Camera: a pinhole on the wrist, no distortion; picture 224 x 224 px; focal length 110.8 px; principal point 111.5 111.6 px. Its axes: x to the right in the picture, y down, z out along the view. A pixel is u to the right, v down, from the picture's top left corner.
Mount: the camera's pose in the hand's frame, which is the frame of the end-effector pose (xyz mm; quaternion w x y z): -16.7 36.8 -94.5 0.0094 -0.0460 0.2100 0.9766
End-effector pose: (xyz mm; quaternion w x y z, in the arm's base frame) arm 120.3 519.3 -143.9 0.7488 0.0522 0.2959 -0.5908
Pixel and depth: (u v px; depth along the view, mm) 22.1 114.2 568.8
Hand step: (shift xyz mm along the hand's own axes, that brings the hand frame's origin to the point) 390.9 258.9 470.2
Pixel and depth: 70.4 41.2 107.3
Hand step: 16.3 143.1 -21.3
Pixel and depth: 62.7 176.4 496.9
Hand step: 147.6 -23.7 495.9
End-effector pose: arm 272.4 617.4 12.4 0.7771 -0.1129 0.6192 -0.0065
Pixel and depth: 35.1 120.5 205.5
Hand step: 106.1 106.4 112.1
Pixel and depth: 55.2 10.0 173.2
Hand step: 62.0 252.9 5.9
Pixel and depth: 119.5 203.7 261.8
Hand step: -66.2 -54.0 230.4
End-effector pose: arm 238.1 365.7 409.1 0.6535 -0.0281 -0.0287 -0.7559
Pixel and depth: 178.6 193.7 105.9
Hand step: -92.6 8.7 27.7
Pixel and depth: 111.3 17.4 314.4
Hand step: -33.1 409.7 81.5
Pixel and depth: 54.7 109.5 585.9
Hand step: 232.4 288.0 460.9
